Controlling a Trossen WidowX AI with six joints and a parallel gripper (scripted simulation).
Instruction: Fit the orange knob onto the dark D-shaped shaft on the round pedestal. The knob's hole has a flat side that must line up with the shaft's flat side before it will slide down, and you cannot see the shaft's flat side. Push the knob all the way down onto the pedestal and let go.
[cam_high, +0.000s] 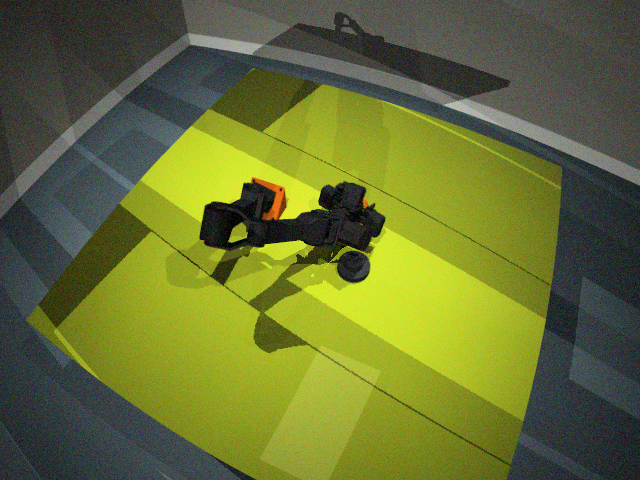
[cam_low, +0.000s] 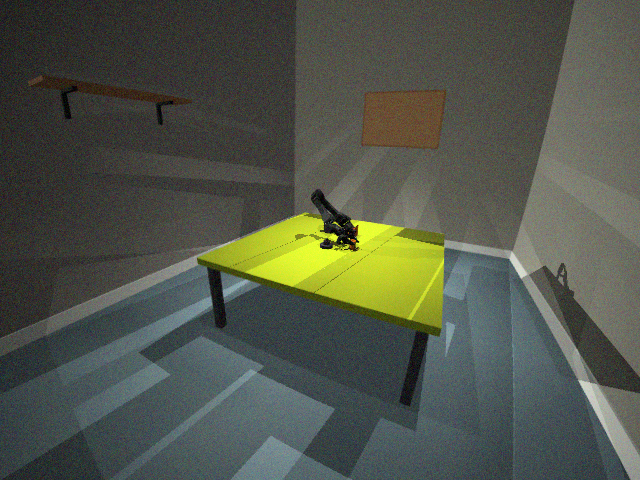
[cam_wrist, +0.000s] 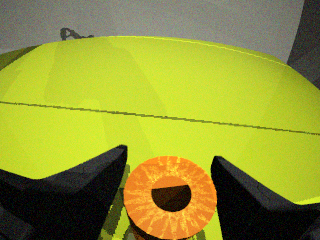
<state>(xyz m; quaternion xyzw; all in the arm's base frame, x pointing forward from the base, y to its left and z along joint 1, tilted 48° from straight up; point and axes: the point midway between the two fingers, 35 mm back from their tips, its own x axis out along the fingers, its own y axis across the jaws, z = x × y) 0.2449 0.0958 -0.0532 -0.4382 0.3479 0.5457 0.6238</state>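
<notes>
The orange knob is 3 cm to the right of my gripper tip and 2 cm below it. The rest, counted from my gripper tip: pedestal 19 cm to the right, 6 cm ahead, 2 cm below.
</notes>
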